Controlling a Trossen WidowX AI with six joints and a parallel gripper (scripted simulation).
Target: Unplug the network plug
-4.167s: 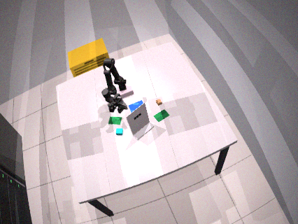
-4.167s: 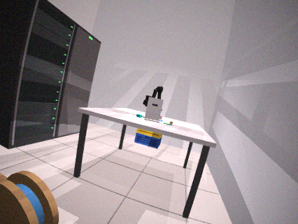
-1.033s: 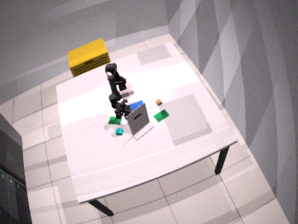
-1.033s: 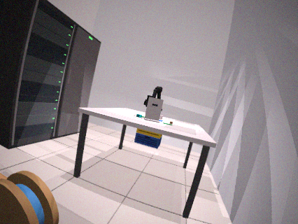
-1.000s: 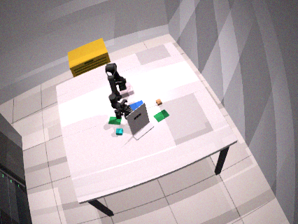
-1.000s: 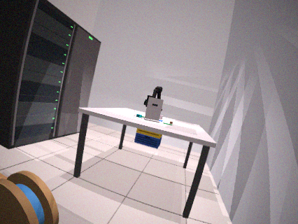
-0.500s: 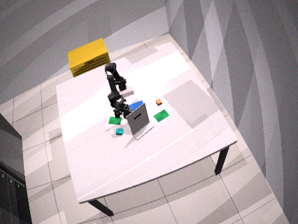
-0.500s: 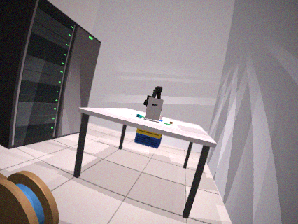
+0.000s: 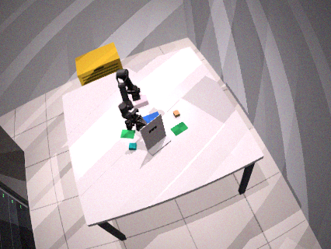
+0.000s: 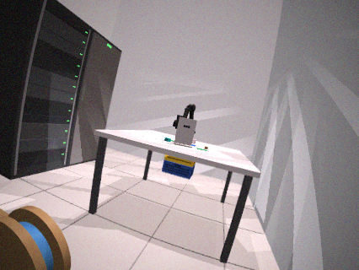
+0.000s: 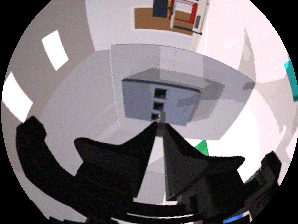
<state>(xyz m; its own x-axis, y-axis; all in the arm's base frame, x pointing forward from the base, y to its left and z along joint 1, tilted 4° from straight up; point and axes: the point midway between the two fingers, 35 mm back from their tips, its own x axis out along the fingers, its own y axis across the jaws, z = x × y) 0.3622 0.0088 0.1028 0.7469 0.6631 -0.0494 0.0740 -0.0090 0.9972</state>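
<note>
Right now my gripper tip is 18 cm above the blue flat patch, 16 cm past it and 4 cm to the right of it. From my gripper tip the other things lie so: upright grey panel: 6 cm below, 5 cm ahead, 3 cm to the left; orange block: 22 cm to the left, 16 cm below, 15 cm behind; teal block: 16 cm below, 14 cm to the right, 2 cm ahead.
</note>
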